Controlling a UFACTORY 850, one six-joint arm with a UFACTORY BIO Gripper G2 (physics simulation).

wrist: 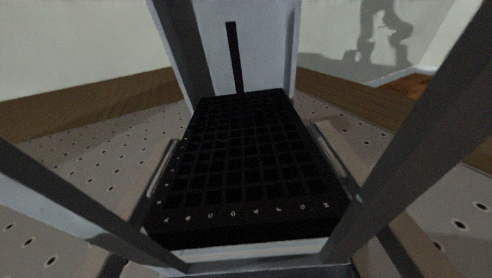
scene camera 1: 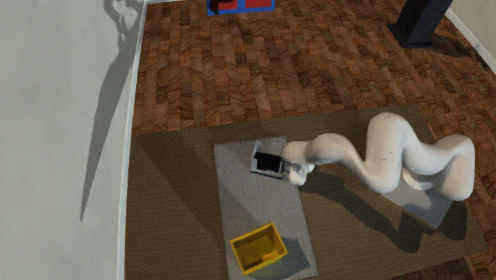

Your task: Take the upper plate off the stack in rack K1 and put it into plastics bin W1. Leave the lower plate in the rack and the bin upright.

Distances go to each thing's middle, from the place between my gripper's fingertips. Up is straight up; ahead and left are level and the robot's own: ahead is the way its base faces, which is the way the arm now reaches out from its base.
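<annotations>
Counting from my hand, the yellow bin W1 (scene camera 1: 263, 246) is 400 mm to the left, 120 mm ahead and 40 mm above. The hand itself is right at the black plate (wrist: 246, 171).
</annotations>
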